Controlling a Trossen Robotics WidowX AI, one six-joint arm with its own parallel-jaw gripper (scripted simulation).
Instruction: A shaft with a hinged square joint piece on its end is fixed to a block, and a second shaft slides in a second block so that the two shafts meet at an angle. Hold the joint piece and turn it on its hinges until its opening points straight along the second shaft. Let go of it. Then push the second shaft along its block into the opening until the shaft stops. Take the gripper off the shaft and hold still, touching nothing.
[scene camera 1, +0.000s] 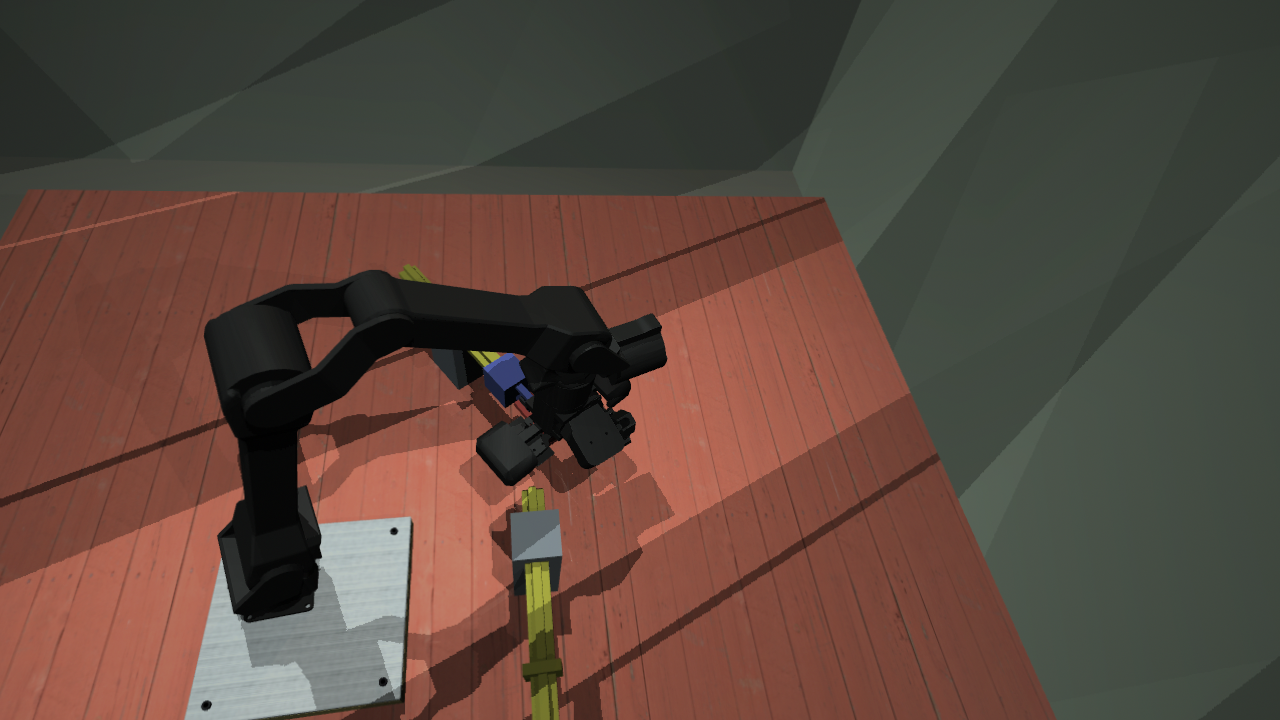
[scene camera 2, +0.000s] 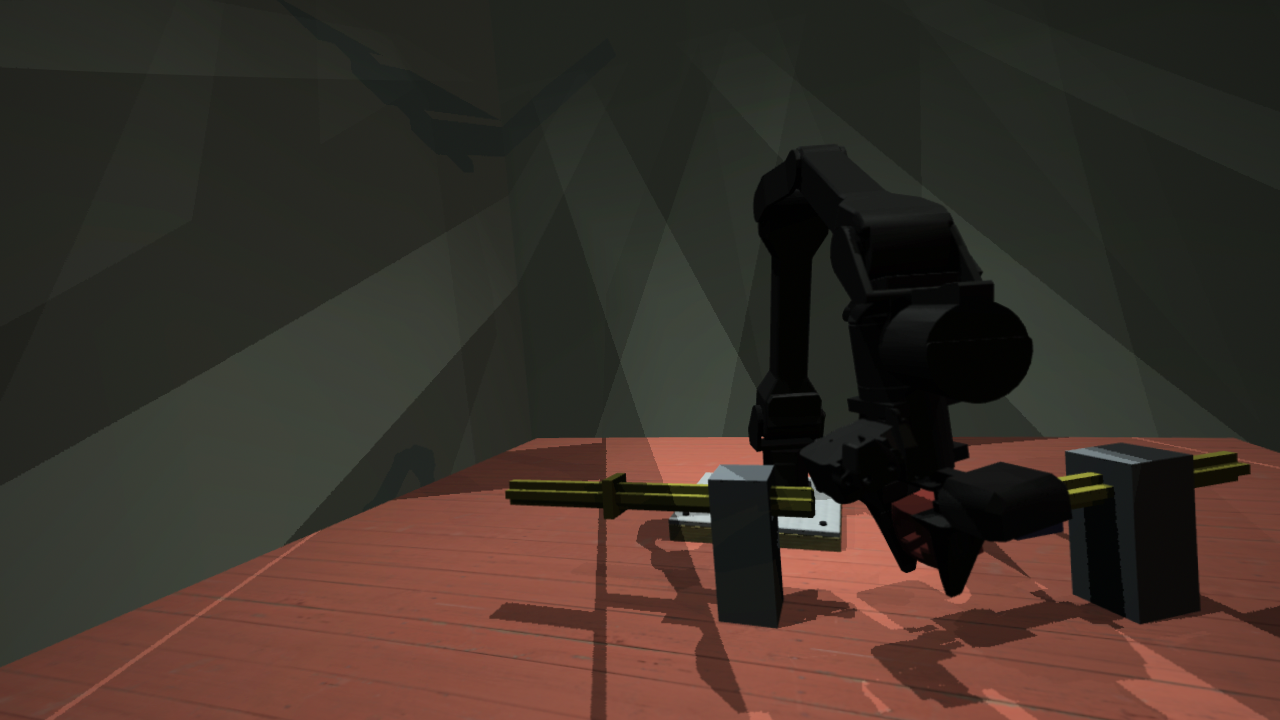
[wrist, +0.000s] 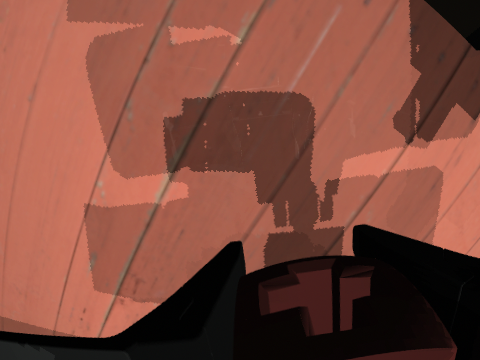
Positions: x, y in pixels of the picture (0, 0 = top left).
my gripper: scene camera 1 549, 444; scene camera 2; wrist
same spot on my gripper: (wrist: 201, 312) = (scene camera 2: 933, 542)
